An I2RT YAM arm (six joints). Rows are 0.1 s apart.
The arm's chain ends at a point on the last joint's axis. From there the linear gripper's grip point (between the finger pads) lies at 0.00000 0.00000 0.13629 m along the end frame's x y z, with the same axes.
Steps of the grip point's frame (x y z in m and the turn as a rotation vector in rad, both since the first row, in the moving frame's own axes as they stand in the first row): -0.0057, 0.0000, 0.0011, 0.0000, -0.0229, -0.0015; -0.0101, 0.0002, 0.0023, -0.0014, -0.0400, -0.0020; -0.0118, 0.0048, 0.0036, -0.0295, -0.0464, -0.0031; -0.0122, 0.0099, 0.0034, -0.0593, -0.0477, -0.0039; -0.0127, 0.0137, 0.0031, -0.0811, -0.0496, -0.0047; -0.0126, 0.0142, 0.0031, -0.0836, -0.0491, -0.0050; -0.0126, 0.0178, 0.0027, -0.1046, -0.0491, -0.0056; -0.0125, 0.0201, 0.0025, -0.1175, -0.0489, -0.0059; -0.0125, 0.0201, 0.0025, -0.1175, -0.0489, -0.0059; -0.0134, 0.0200, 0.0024, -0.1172, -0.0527, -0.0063
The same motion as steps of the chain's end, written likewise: -0.0026, 0.0000, 0.0011, 0.0000, -0.0229, -0.0015; -0.0047, 0.0000, 0.0024, -0.0014, -0.0400, -0.0020; -0.0055, 0.0008, 0.0038, -0.0295, -0.0464, -0.0031; -0.0057, 0.0018, 0.0038, -0.0593, -0.0477, -0.0039; -0.0060, 0.0026, 0.0037, -0.0811, -0.0496, -0.0047; -0.0059, 0.0028, 0.0037, -0.0836, -0.0491, -0.0050; -0.0060, 0.0036, 0.0036, -0.1046, -0.0491, -0.0056; -0.0059, 0.0041, 0.0036, -0.1175, -0.0489, -0.0059; -0.0059, 0.0041, 0.0036, -0.1175, -0.0489, -0.0059; -0.0063, 0.0040, 0.0035, -0.1172, -0.0527, -0.0063
